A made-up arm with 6 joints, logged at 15 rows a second.
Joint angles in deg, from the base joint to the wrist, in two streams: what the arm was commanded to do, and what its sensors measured. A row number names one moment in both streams.
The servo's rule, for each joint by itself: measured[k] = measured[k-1] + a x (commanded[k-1-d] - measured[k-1]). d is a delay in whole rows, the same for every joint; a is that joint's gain. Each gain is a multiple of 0.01, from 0.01 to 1. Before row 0 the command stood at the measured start. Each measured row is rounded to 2 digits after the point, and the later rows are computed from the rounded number. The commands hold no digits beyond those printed.
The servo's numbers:
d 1
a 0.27 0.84 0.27 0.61 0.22 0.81
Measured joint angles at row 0:
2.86, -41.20, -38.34, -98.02, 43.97, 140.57
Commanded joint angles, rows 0 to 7:
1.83, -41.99, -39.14, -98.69, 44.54, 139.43
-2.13, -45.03, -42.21, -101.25, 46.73, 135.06
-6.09, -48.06, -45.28, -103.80, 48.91, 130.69
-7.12, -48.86, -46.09, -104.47, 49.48, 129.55
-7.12, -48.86, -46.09, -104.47, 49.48, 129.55
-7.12, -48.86, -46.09, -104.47, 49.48, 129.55
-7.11, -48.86, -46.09, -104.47, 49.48, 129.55
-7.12, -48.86, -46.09, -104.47, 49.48, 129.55
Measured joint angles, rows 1 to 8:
2.86, -41.20, -38.34, -98.02, 43.97, 140.57
2.58, -41.86, -38.56, -98.43, 44.10, 139.65
1.31, -44.52, -39.55, -100.15, 44.68, 135.93
-0.69, -47.49, -41.10, -102.38, 45.61, 131.69
-2.43, -48.64, -42.45, -103.65, 46.46, 129.96
-3.70, -48.82, -43.43, -104.15, 47.12, 129.63
-4.62, -48.85, -44.15, -104.35, 47.64, 129.57
-5.29, -48.86, -44.67, -104.42, 48.04, 129.55

